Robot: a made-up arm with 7 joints.
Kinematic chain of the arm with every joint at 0, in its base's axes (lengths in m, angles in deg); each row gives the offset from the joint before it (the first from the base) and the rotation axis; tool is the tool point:
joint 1: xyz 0 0 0.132 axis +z
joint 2: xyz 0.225 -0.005 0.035 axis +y
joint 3: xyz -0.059 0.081 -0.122 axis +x
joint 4: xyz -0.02 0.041 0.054 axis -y
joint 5: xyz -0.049 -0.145 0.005 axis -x
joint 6: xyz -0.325 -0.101 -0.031 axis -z
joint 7: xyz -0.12 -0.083 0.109 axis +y
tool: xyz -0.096 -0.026 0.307
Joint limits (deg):
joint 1: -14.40..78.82
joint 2: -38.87..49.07
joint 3: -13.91..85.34
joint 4: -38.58..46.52
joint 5: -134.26..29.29
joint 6: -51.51..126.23
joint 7: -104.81..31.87
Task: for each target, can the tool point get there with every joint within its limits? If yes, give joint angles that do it. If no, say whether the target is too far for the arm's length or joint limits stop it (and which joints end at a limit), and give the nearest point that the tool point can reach.
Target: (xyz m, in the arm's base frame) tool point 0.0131 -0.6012 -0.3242
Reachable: yes | joints 67.45 1.58 -1.99 35.85 -11.93 2.42 -74.66
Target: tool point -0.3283 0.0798 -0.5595
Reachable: yes | joints -6.33 -22.32 18.90 38.94 -40.93 37.79 -60.33
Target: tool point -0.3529 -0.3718 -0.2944
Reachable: yes | joints 19.58 -2.64 37.93 -16.85 -105.74 6.59 6.54
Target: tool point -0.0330 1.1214 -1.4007
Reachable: no: too far | nearest point -0.0177 0.6025 -0.7124 | short by 0.862 m
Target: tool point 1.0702 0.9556 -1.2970
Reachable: no: too far | nearest point 0.5168 0.4614 -0.6297 | short by 0.998 m
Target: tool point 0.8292 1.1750 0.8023
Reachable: no: too far | nearest point 0.3916 0.5135 0.7037 | short by 0.799 m
